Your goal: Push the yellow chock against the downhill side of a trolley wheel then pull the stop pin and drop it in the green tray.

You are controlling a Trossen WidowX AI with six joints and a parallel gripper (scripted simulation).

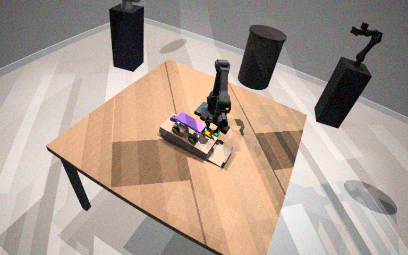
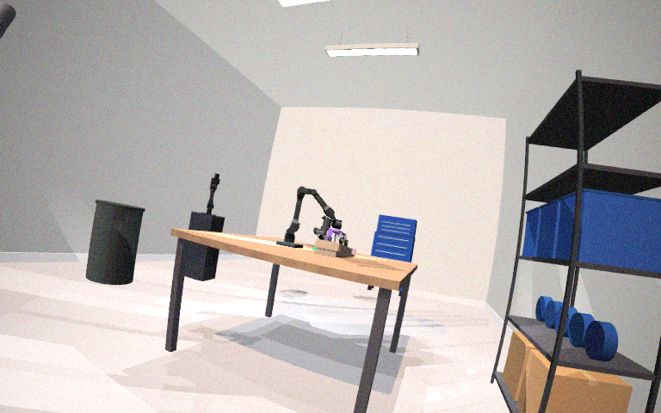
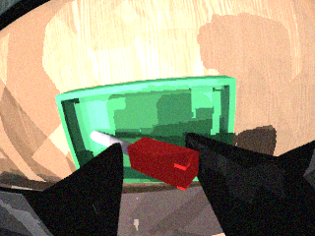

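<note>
The red-headed stop pin is 10 mm to the right of my gripper tip. From my gripper tip the other things lie so: flat ramp foot: 150 mm ahead, 90 mm to the left, 30 mm below; green tray: 10 mm to the right, 40 mm below; yellow chock: 80 mm ahead, 10 mm to the right, 60 mm above.
</note>
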